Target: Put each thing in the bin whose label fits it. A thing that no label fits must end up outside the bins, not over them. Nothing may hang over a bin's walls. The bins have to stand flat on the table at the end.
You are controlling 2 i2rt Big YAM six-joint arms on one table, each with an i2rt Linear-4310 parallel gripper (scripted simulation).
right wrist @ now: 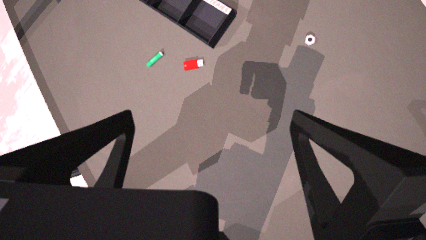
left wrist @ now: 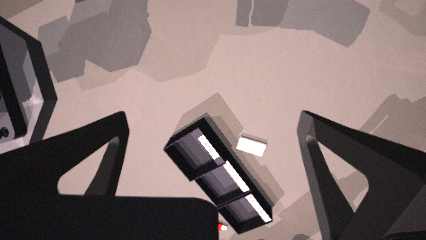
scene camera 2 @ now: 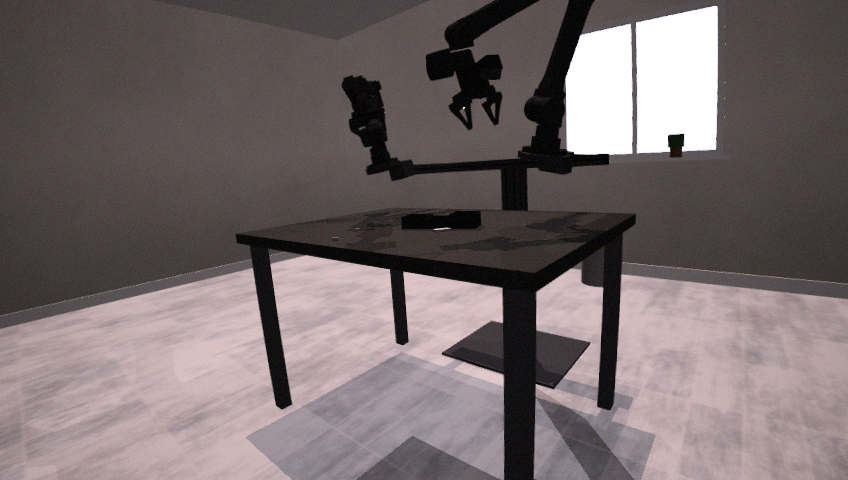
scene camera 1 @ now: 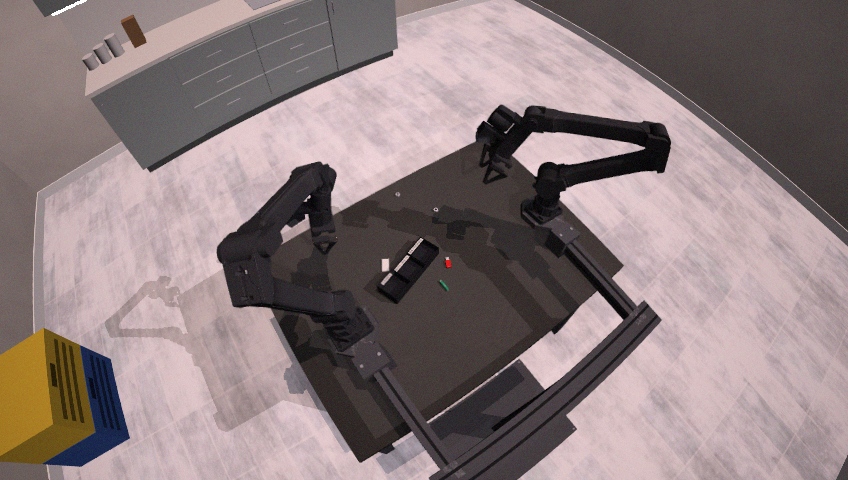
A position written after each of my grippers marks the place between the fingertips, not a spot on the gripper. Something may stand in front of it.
I see my left gripper [scene camera 2: 483,127] and my right gripper [scene camera 1: 482,174].
My left gripper is seen too in the left wrist view [left wrist: 213,120]. My right gripper is seen too in the right wrist view [right wrist: 212,119].
